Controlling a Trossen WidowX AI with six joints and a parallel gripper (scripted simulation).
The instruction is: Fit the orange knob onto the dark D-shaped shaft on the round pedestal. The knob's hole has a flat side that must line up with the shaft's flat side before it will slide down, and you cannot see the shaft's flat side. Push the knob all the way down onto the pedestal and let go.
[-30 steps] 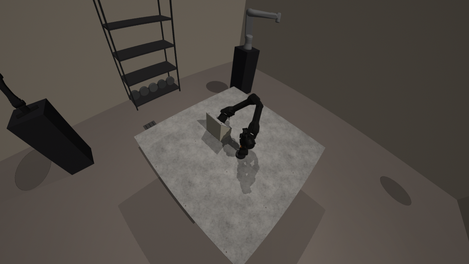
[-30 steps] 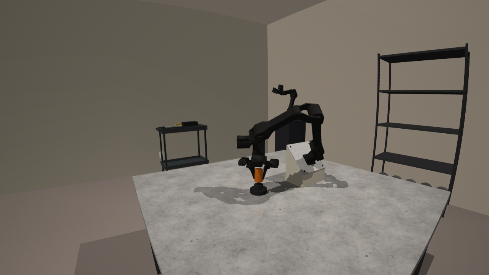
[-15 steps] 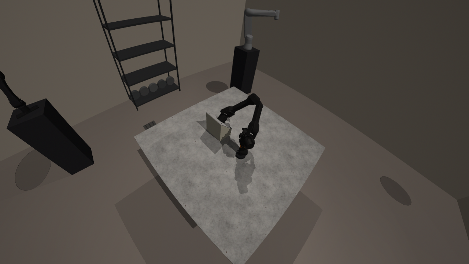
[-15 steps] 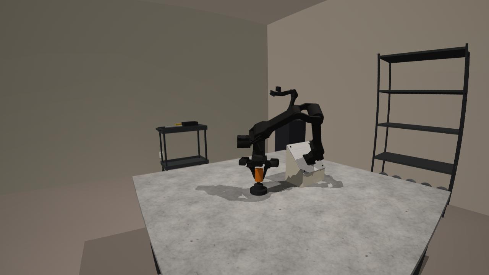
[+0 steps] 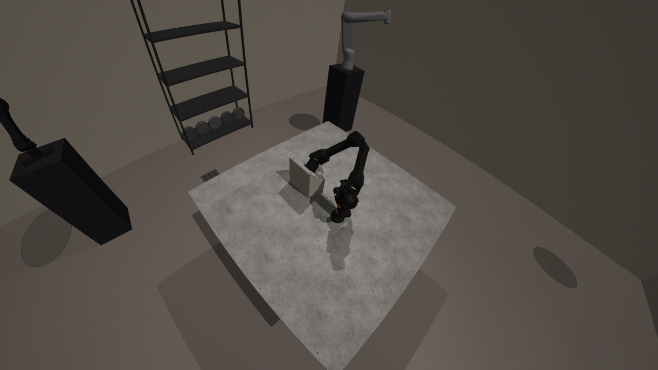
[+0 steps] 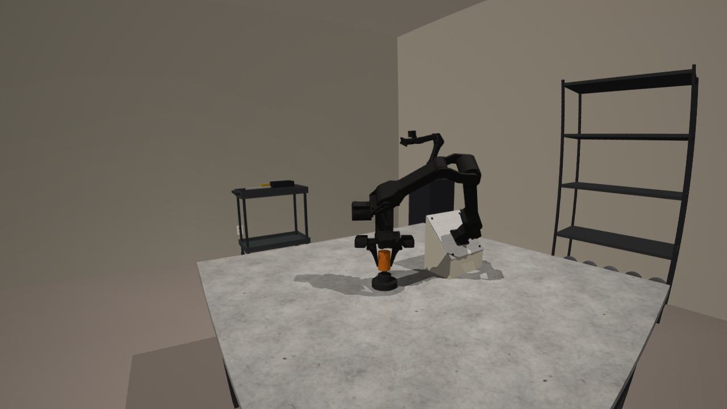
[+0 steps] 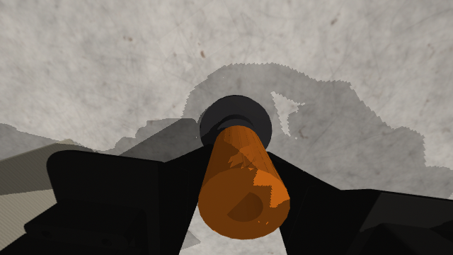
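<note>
The orange knob is 20 mm above my gripper tip. The rest, counted from my gripper tip: dark round pedestal 40 mm below.
</note>
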